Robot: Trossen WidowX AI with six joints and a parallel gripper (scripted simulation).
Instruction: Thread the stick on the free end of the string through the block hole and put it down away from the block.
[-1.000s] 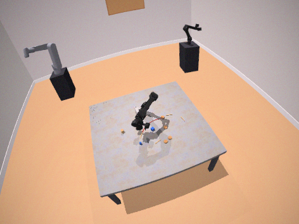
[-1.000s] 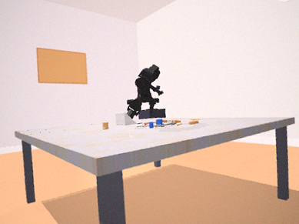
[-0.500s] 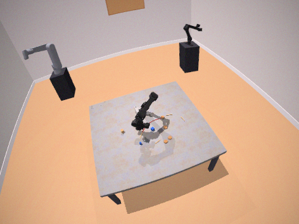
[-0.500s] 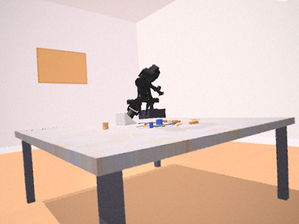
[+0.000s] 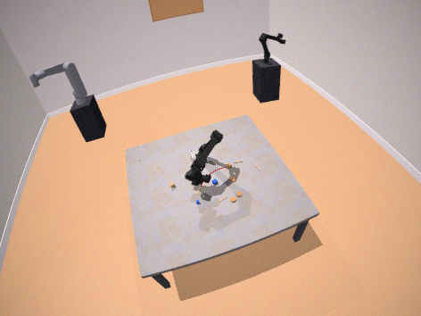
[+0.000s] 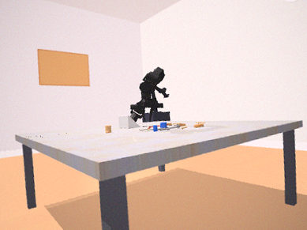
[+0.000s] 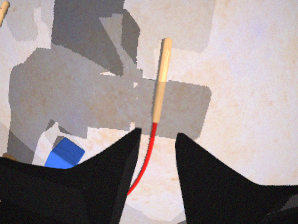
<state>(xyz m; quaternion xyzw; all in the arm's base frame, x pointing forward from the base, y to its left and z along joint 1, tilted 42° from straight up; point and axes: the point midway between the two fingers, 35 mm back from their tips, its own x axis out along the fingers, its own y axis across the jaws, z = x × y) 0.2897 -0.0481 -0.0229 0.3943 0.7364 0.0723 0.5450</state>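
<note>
Right now the blue block is 120 mm to the left of my gripper tip, 30 mm below it and 10 mm behind it. From my gripper tip the other things lie so: round wooden button 270 mm to the left, 150 mm behind, 40 mm below; then wooden block 210 mm to the right, 80 mm behind, 30 mm below; then short stick 340 mm to the left, 170 mm behind, 40 mm below.
</note>
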